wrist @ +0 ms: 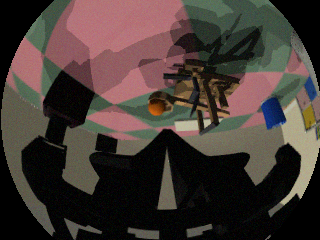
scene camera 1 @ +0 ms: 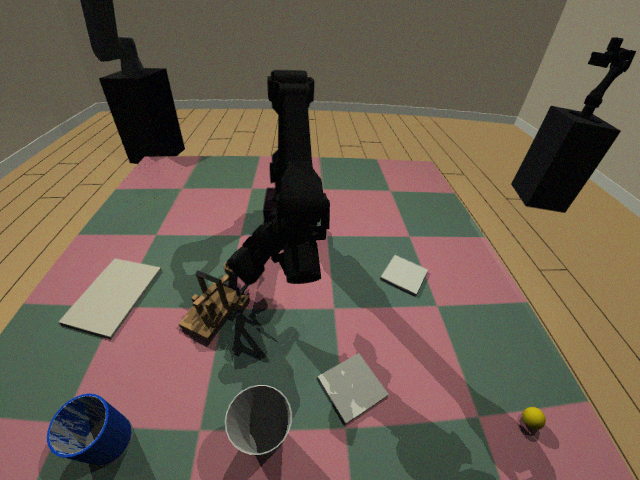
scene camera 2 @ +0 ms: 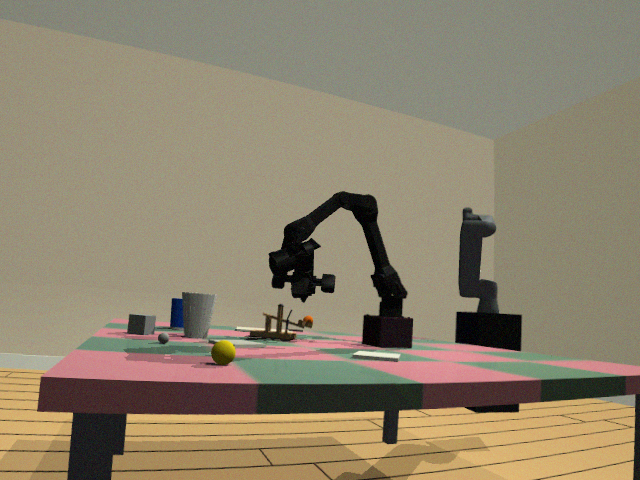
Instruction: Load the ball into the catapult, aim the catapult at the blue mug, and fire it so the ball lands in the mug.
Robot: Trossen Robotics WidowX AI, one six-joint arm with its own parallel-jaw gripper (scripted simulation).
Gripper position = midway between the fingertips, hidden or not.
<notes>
My gripper (scene camera 1: 244, 254) is shut, holding nothing. Also in view: a blue mug (scene camera 1: 88, 429) and a wooden catapult (scene camera 1: 209, 311).
The wooden catapult is seen too in the wrist view (wrist: 192, 86) and in scene camera 2 (scene camera 2: 266, 332). My gripper also shows in the wrist view (wrist: 166, 132) and in scene camera 2 (scene camera 2: 303, 301).
</notes>
